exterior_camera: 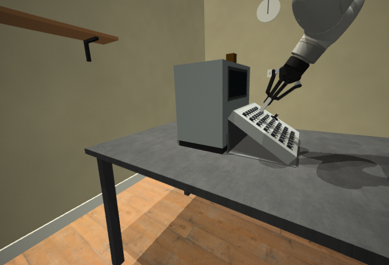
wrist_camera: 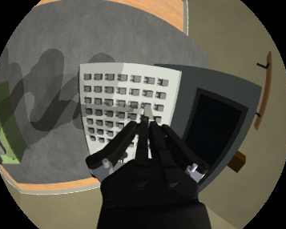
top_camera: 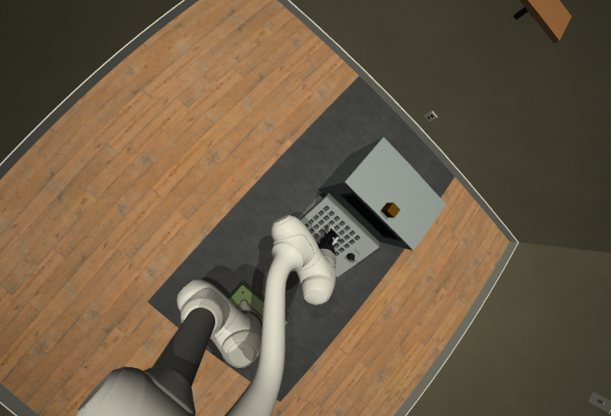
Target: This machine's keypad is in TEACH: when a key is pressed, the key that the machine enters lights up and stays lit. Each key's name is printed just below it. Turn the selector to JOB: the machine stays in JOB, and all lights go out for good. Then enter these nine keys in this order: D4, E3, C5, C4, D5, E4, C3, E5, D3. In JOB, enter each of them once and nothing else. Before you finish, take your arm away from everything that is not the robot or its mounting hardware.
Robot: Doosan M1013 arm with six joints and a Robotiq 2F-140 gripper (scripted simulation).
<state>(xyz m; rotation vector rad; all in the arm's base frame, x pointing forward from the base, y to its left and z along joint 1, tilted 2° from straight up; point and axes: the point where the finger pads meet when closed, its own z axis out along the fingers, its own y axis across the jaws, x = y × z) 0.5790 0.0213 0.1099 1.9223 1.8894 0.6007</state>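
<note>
The key E4 is 110 mm below my hand, 50 mm behind it and 30 mm to the right of it. Round my hand: keypad (130 mm below, 80 mm to the right, 10 mm ahead); black selector knob (200 mm to the right, 80 mm below, 20 mm behind).
</note>
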